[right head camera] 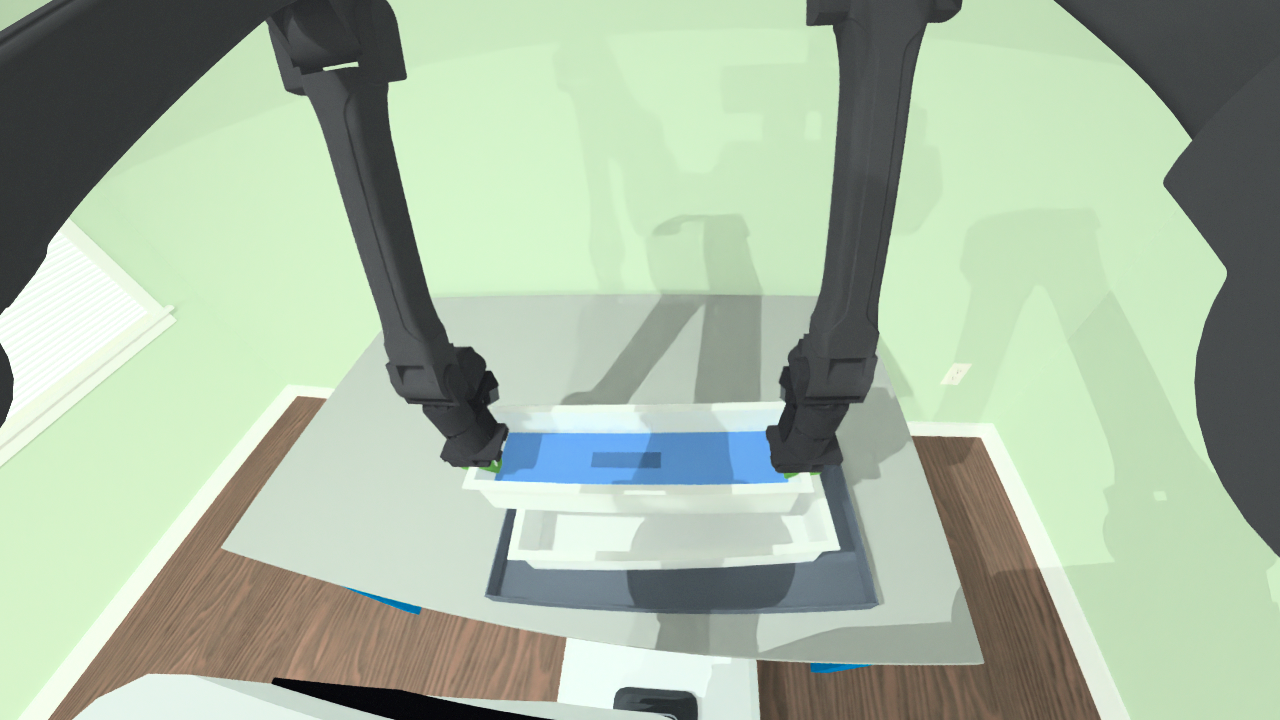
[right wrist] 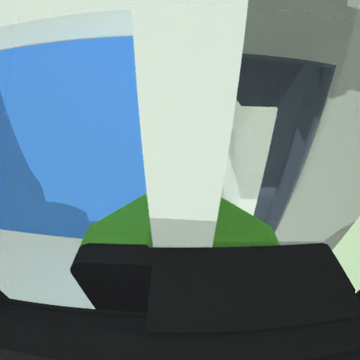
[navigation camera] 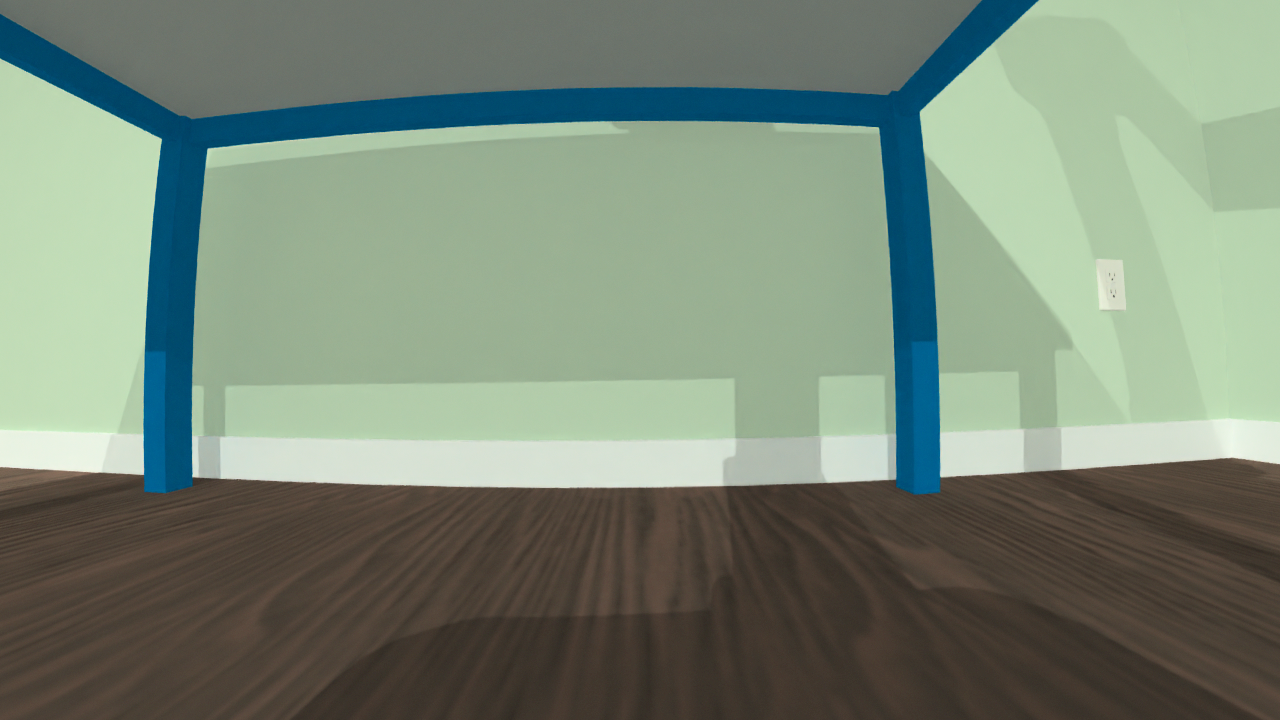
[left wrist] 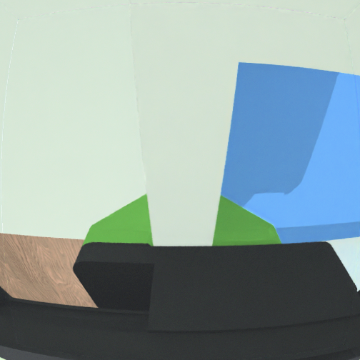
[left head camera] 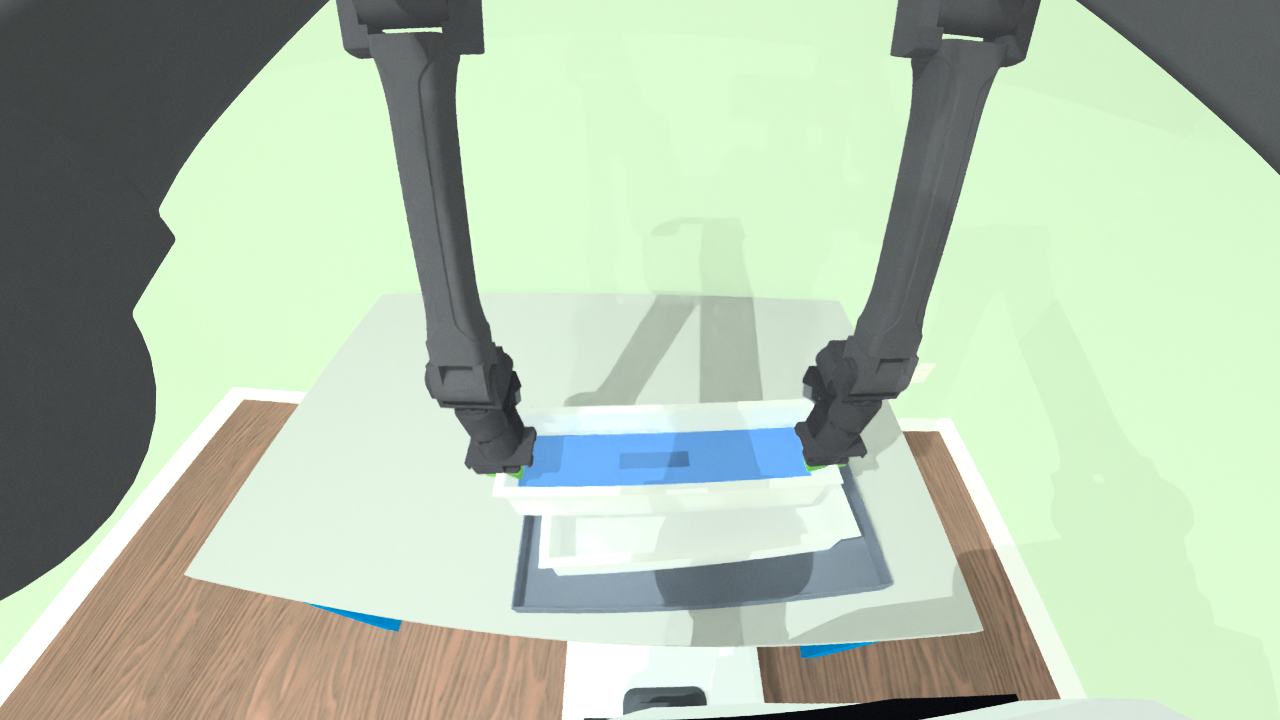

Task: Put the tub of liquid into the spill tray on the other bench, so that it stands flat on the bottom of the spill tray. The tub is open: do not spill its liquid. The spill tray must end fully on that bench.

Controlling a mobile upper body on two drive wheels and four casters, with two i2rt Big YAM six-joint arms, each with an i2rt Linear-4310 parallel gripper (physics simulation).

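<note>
The white tub of blue liquid hangs level between my two grippers, above the dark grey spill tray on the pale bench. My left gripper is shut on the tub's left rim. My right gripper is shut on its right rim. The tub also shows in the right head view, over the tray. The left wrist view shows the rim between green finger pads and the liquid. The right wrist view shows the rim, the liquid and the tray below.
The bench stands on blue legs against the green wall. My base sits under its near edge on the wood floor. A wall socket is at the right.
</note>
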